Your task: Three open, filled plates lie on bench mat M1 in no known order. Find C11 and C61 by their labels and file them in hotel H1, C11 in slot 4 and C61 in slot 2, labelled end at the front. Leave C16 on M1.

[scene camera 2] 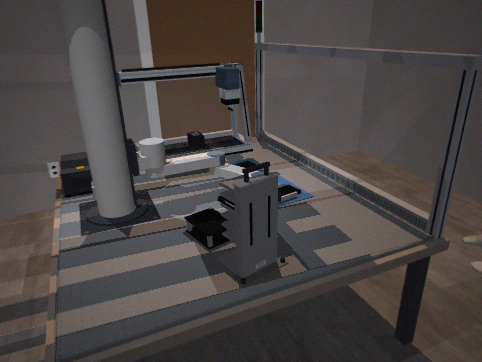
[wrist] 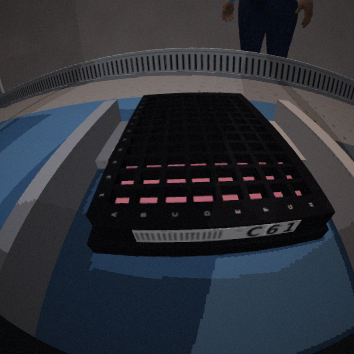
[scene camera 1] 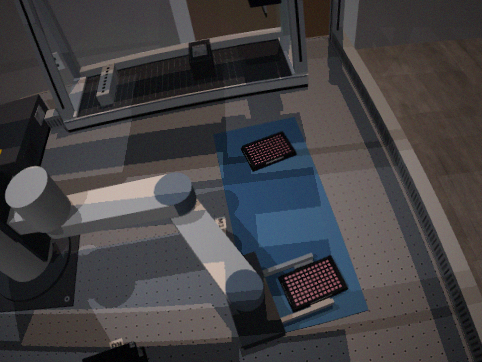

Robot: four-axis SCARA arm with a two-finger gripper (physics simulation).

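Where they show: gripper, fingertip midpoint: (scene camera 2: 288,189) (wrist: 198,108) (scene camera 1: 322,278); arm's base, link origin: (scene camera 2: 118,213) (scene camera 1: 33,259).
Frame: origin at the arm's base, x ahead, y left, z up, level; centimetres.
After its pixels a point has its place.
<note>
Plate C61 (scene camera 1: 313,283) {x 70.7, y -18.2, z 2.9 cm} (scene camera 2: 288,192) {x 71.8, y -19.4, z 2.6 cm} (wrist: 202,172) {x 67.0, y -18.3, z 2.8 cm}, black with pink wells, is at the near end of blue mat M1 (scene camera 1: 285,195) (wrist: 150,295). Its C61 label faces the wrist camera. My gripper (scene camera 1: 322,279) {x 72.9, y -17.4, z 3.0 cm} (wrist: 198,108) {x 72.9, y -17.4, z 3.0 cm} is shut on it, one finger along each long side. I cannot tell whether the plate touches the mat. Another filled plate (scene camera 1: 269,150) {x 67.9, y 20.0, z 2.9 cm} (scene camera 2: 245,164) {x 69.2, y 21.4, z 2.9 cm} lies at the mat's far end, its label unreadable. Hotel H1 (scene camera 2: 260,220) {x 36.0, y -62.7, z 19.2 cm} stands near the bench's front edge; a dark plate (scene camera 2: 226,202) {x 29.2, y -53.0, z 22.3 cm} shows at an upper level, its label hidden.
A low black stand (scene camera 2: 209,220) {x 28.8, y -35.6, z 7.3 cm} is beside the hotel. A gantry deck (scene camera 1: 165,75) {x 40.0, y 57.5, z 6.2 cm} with a black block (scene camera 1: 200,56) {x 53.1, y 53.9, z 13.3 cm} and a pale strip (scene camera 1: 105,84) {x 20.8, y 53.8, z 10.6 cm} stands at the back. A grooved rail (scene camera 1: 410,170) {x 100.9, y 3.6, z 6.0 cm} (wrist: 190,64) {x 100.4, y -12.8, z 2.5 cm} runs along the bench's right side.
</note>
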